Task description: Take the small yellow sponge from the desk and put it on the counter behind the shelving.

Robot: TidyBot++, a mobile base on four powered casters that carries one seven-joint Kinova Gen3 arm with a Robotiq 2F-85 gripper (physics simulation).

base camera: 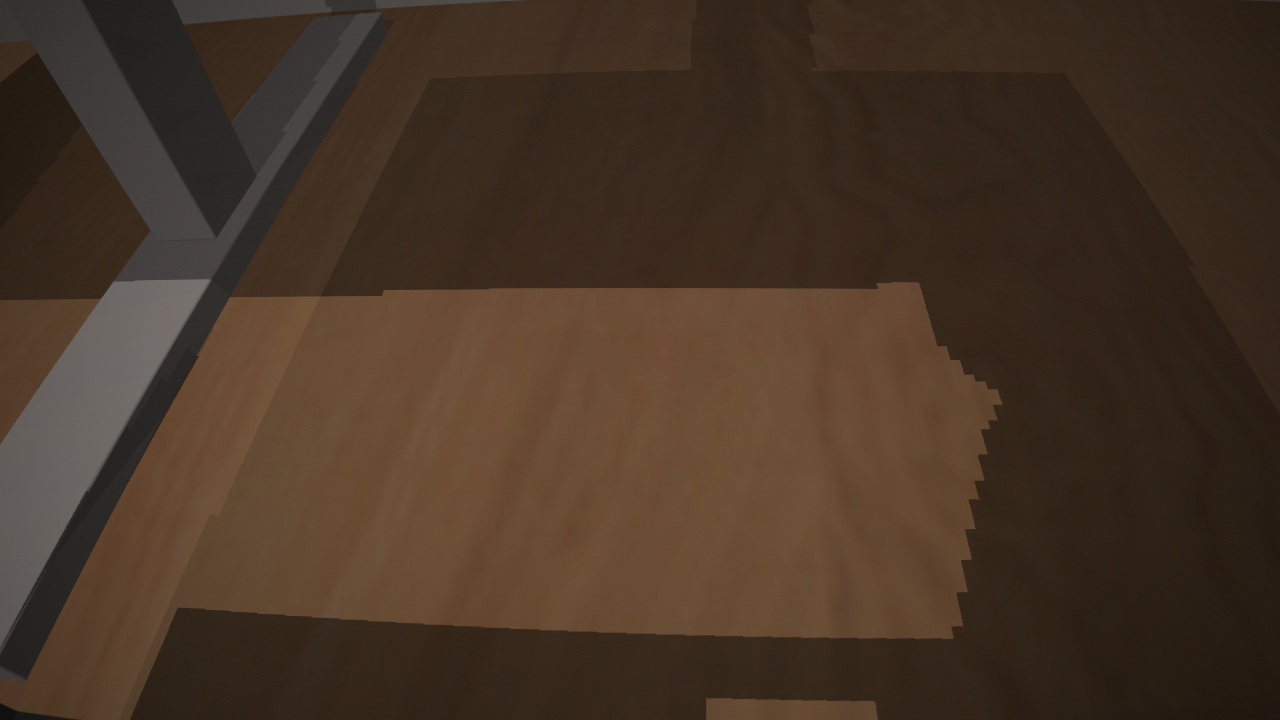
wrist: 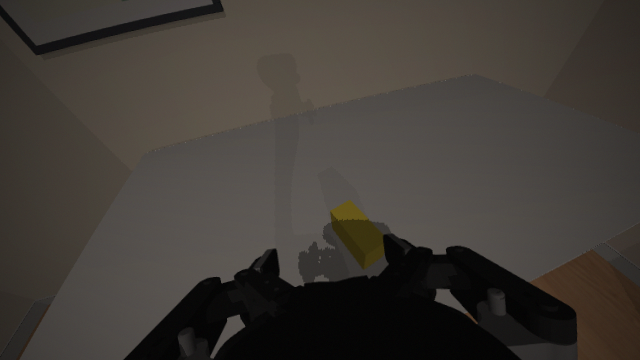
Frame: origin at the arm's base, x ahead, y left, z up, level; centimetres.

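Where they show: gripper, between the fingertips: (wrist: pixel 331 253).
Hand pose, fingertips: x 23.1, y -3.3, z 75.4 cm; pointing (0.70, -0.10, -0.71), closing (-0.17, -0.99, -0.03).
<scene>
Things, the pixels of their top centre, and the offset from my fingertips. "spot": a spot on its surface instead. Level surfaces: height alone.
- small yellow sponge, centre of its top: (wrist: pixel 357 224) dx +9.6, dy -6.5, dz -13.8 cm
- grey-white desk top, height of its surface: dz -20.0 cm
- wooden floor, height of its surface: dz -115.0 cm
- grey desk leg, a spot on its surface: (base camera: pixel 134 116) spot: dx +26.4, dy +40.2, dz -102.2 cm
In the wrist view a small yellow sponge (wrist: pixel 353 230) lies on the grey-white desk top (wrist: pixel 210 195). My gripper (wrist: pixel 331 253) is open with nothing between its fingers. It is above the desk, apart from the sponge. The sponge shows ahead of the gap between the fingers, toward the right finger, whose tip overlaps its near right corner in the view. A shadow of the gripper falls across the sponge's near part. The counter and the shelving do not show in either view.
In the wrist view a wall (wrist: pixel 380 45) with a dark-framed picture (wrist: pixel 130 30) stands beyond the desk, and wooden floor (wrist: pixel 590 295) shows at the right. In the base camera view a grey desk leg (base camera: pixel 134 116) and its foot bar (base camera: pixel 89 394) stand at the left on wooden floor (base camera: pixel 626 447).
</scene>
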